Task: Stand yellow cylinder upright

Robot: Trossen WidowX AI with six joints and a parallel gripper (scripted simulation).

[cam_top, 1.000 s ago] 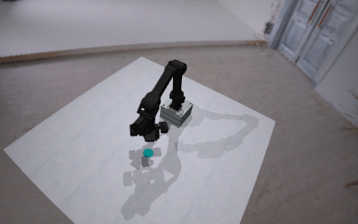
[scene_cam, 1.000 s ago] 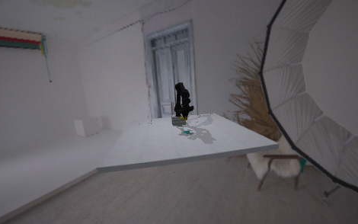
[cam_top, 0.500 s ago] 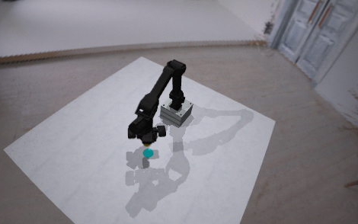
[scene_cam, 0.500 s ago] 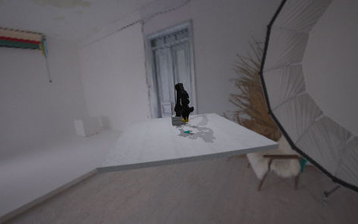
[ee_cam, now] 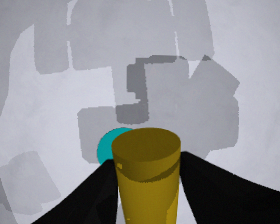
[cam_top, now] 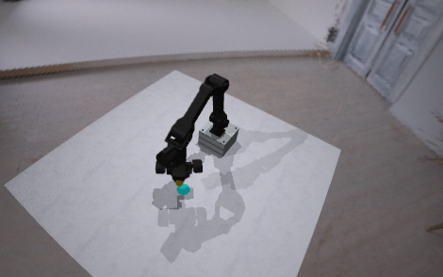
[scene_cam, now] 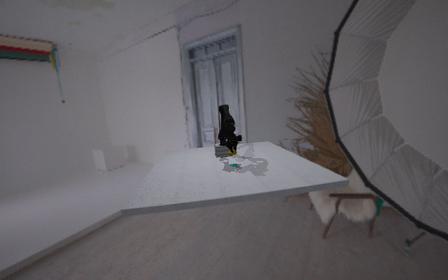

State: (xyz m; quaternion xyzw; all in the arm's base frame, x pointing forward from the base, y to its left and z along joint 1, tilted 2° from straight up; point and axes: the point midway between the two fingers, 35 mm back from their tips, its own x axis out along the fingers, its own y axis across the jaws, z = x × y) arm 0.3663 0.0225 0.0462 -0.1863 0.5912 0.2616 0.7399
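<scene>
My gripper tip is now 4 cm past the cyan circle and 12 cm above it. Also, from my gripper tip: yellow tall cylinder: 2 cm behind, 1 cm to the right, 1 cm below.
</scene>
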